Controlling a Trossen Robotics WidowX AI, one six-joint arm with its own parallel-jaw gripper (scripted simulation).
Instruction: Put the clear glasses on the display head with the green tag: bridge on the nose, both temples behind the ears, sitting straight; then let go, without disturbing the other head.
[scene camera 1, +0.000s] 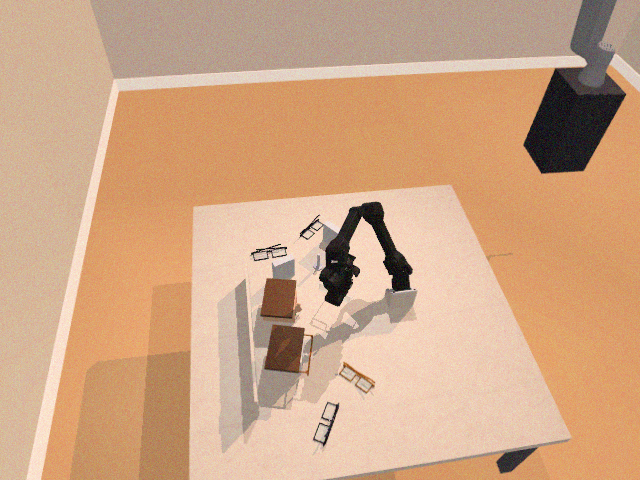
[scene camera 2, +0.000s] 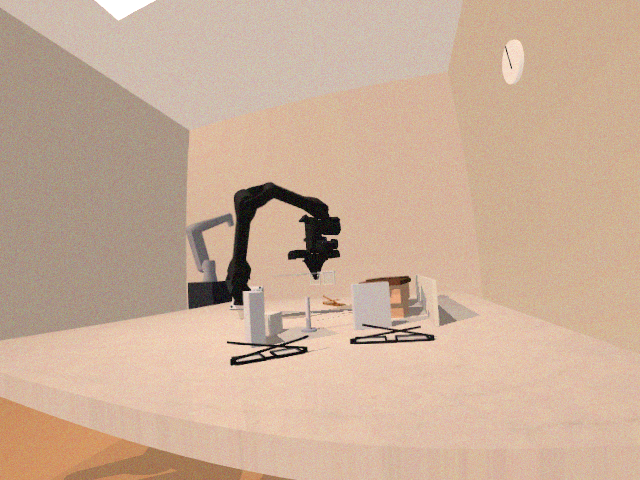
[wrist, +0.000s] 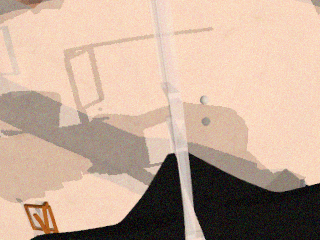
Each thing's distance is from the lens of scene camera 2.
gripper (scene camera 2: 316, 279): 0.95 m
white block (scene camera 2: 371, 303): 0.68 m
